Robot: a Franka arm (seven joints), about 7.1 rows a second.
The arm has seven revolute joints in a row. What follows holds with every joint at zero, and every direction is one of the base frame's.
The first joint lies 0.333 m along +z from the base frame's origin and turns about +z.
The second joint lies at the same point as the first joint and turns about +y.
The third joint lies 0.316 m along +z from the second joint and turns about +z.
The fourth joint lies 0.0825 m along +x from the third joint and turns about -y.
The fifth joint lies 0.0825 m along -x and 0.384 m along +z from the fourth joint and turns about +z.
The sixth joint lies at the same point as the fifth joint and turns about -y.
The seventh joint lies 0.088 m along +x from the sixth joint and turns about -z.
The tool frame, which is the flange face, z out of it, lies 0.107 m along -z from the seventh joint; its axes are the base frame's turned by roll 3.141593, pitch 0 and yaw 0 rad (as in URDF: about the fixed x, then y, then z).
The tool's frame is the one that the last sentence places.
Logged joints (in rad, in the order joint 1, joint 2, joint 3, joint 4, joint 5, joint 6, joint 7), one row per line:
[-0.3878 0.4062 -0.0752 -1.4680 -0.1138 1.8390 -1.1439]
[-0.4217 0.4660 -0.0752 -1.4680 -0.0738 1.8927 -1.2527]
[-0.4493 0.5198 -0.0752 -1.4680 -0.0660 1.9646 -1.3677]
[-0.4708 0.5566 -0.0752 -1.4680 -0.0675 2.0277 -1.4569]
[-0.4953 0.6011 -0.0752 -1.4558 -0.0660 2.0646 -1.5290]
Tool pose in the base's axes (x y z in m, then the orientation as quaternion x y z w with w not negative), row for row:
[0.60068 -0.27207 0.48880 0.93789 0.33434 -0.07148 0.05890]
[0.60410 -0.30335 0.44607 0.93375 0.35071 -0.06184 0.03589]
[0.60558 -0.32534 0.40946 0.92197 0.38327 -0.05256 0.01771]
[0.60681 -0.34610 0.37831 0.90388 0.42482 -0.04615 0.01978]
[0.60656 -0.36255 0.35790 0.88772 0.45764 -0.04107 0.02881]
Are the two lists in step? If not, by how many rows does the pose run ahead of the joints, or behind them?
The pose runs 1 row behind the joints: the pose in row i belongs to the joints in row i - 1.
